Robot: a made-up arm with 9 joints. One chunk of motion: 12 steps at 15 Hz.
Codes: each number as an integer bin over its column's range. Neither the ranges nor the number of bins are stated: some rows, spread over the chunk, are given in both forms.
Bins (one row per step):
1: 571 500 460 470 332 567 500 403 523
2: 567 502 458 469 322 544 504 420 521
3: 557 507 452 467 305 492 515 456 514
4: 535 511 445 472 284 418 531 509 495
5: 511 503 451 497 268 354 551 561 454
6: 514 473 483 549 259 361 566 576 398
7: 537 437 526 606 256 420 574 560 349
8: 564 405 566 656 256 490 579 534 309
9: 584 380 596 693 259 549 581 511 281
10: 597 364 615 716 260 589 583 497 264
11: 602 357 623 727 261 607 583 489 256
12: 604 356 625 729 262 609 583 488 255
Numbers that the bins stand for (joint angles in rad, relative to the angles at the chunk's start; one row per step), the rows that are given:
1: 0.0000 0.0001 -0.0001 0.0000 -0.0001 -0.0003 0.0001 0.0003 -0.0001
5: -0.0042 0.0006 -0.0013 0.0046 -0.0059 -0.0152 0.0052 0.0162 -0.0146
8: -0.0005 -0.0170 0.0137 0.0316 -0.0069 -0.0057 0.0080 0.0135 -0.0450
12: 0.0023 -0.0259 0.0213 0.0441 -0.0064 0.0027 0.0084 0.0088 -0.0564
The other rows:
2: -0.0003 0.0005 -0.0004 -0.0002 -0.0010 -0.0019 0.0005 0.0020 -0.0005
3: -0.0010 0.0014 -0.0012 -0.0005 -0.0025 -0.0055 0.0016 0.0056 -0.0020
4: -0.0025 0.0021 -0.0021 0.0003 -0.0044 -0.0107 0.0032 0.0110 -0.0059
6: -0.0040 -0.0048 0.0029 0.0134 -0.0067 -0.0147 0.0067 0.0177 -0.0263
7: -0.0024 -0.0113 0.0084 0.0231 -0.0069 -0.0106 0.0075 0.0161 -0.0366
9: 0.0009 -0.0215 0.0176 0.0379 -0.0067 -0.0015 0.0082 0.0112 -0.0509
10: 0.0018 -0.0244 0.0200 0.0418 -0.0066 0.0013 0.0084 0.0097 -0.0545
11: 0.0022 -0.0257 0.0211 0.0437 -0.0065 0.0025 0.0084 0.0089 -0.0562

